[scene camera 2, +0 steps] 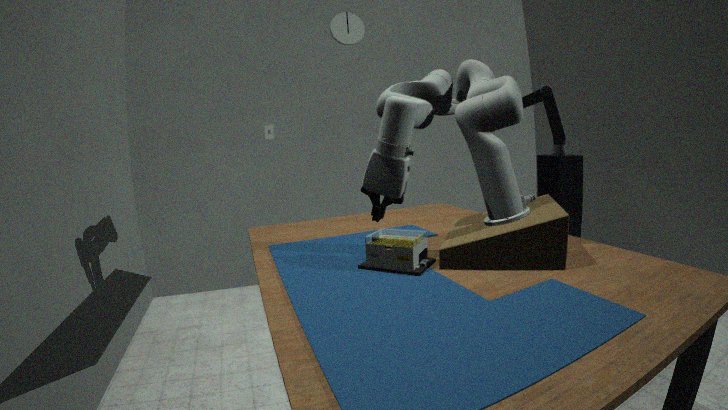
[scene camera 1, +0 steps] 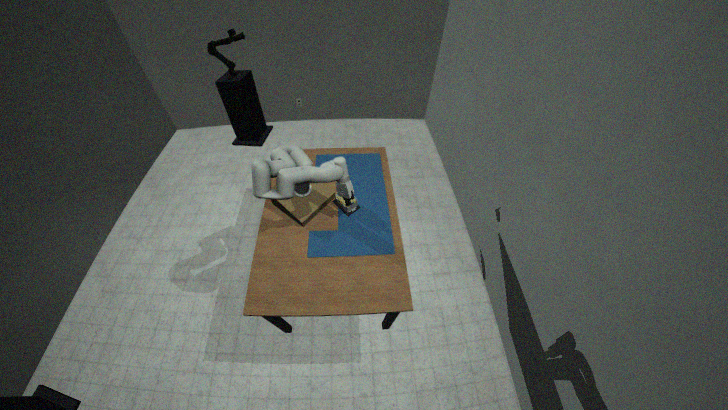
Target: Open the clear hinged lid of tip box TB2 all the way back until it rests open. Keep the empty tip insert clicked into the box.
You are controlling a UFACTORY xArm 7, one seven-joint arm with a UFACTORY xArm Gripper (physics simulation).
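Note:
The tip box TB2 is a pale box on a dark base plate on the blue mat. Its clear lid is down over the box in the scene camera 2 view. The yellow insert shows inside, under the lid; whether it is clicked in is too small to tell. My gripper is shut and empty. In the scene camera 2 view its tips point down, a little above and to the left of the lid, apart from it. In the scene camera 1 view the gripper partly covers the box.
The blue mat lies on the wooden table. My arm stands on a wooden wedge base close beside the box. A black pedestal with a dark arm stands beyond the table.

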